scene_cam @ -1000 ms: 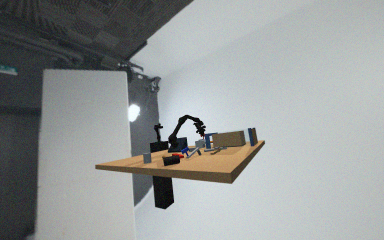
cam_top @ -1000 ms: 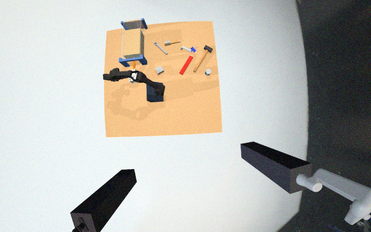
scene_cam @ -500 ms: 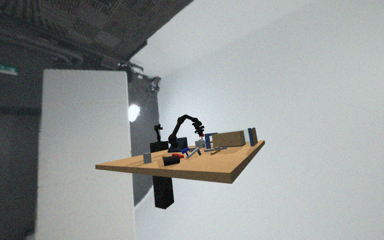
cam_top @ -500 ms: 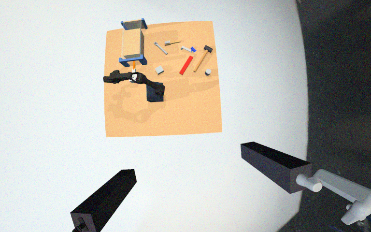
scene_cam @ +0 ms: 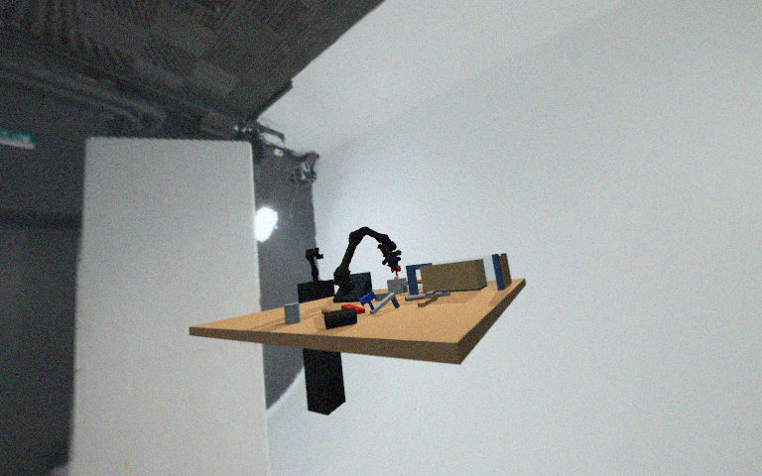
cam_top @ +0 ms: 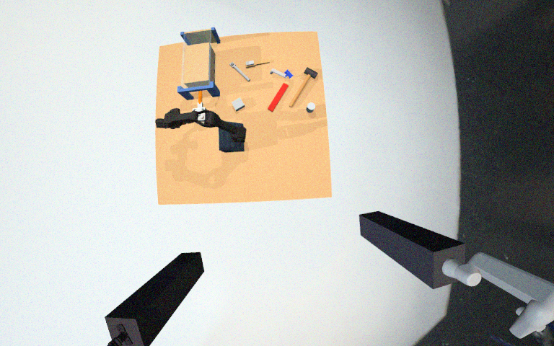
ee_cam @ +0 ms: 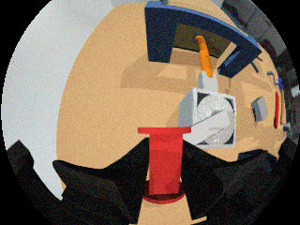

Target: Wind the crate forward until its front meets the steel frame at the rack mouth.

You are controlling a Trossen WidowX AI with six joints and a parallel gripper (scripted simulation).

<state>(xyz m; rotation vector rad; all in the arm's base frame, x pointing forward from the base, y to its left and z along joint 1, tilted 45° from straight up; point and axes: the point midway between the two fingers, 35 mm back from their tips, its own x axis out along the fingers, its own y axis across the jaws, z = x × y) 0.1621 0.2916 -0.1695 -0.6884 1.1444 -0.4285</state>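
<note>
My gripper tip is now 3 cm to the left of the winch handle and 3 cm above it. Round my gripper tip: winch 10 cm to the right, 10 cm below, 1 cm ahead; then red knob 2 cm behind; then blue steel frame 19 cm ahead, 10 cm to the right, 3 cm below.
</note>
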